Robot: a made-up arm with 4 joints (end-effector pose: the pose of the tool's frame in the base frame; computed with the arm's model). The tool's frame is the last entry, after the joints. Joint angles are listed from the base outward.
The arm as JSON. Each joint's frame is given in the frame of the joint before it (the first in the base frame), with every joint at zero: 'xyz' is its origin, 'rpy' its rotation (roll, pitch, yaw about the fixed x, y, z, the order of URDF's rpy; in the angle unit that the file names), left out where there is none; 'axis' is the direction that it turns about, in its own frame. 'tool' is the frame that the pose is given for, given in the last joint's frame.
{
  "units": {
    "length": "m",
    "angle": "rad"
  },
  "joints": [
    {
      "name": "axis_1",
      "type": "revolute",
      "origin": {
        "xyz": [
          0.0,
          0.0,
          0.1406
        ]
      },
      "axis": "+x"
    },
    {
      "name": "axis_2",
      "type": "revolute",
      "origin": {
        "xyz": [
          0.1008,
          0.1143,
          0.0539
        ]
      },
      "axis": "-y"
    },
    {
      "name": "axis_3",
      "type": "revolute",
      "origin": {
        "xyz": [
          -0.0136,
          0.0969,
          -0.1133
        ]
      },
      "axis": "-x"
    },
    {
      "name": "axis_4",
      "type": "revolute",
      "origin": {
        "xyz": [
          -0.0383,
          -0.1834,
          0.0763
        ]
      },
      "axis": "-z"
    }
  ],
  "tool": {
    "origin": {
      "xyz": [
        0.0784,
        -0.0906,
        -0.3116
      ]
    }
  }
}
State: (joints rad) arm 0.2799 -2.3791 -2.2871 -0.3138
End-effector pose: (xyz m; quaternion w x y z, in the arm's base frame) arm -0.0352 0.4944 0.4107 0.2265 0.4304 0.4368 -0.7568
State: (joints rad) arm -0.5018 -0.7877 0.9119 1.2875
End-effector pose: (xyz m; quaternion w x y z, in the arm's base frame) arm -0.0050 -0.0757 0.3118 0.6085 -0.7052 -0.0594 -0.3590
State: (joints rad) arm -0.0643 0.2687 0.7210 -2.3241
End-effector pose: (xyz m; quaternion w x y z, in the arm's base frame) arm 0.1285 -0.0049 -0.0548 0.4035 -0.2671 0.2976 0.8230
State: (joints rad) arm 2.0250 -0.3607 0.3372 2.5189
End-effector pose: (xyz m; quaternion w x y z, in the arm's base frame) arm -0.1570 0.1427 0.1954 0.3582 0.1603 0.7207 -0.5715
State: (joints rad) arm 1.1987 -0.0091 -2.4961 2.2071
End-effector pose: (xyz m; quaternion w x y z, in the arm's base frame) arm -0.0709 0.1709 0.6177 0.1255 -0.4301 -0.8605 -0.2426
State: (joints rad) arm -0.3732 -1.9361 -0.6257 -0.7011
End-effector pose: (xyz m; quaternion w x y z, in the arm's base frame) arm -0.3174 0.2245 0.2060 0.6637 0.3154 0.6547 -0.1774
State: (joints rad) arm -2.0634 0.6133 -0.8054 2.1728
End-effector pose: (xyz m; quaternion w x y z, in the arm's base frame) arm 0.2017 -0.4562 0.1079 0.6236 -0.2249 -0.5155 -0.5429
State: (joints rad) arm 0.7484 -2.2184 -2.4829 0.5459
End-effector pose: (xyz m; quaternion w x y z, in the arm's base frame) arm 0.0309 0.3351 0.6522 0.2033 -0.2723 -0.6777 0.6521
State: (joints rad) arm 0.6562 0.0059 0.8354 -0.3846
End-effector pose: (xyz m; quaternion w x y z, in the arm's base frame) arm 0.1561 -0.0727 0.0335 0.9780 -0.0882 0.0150 0.1884
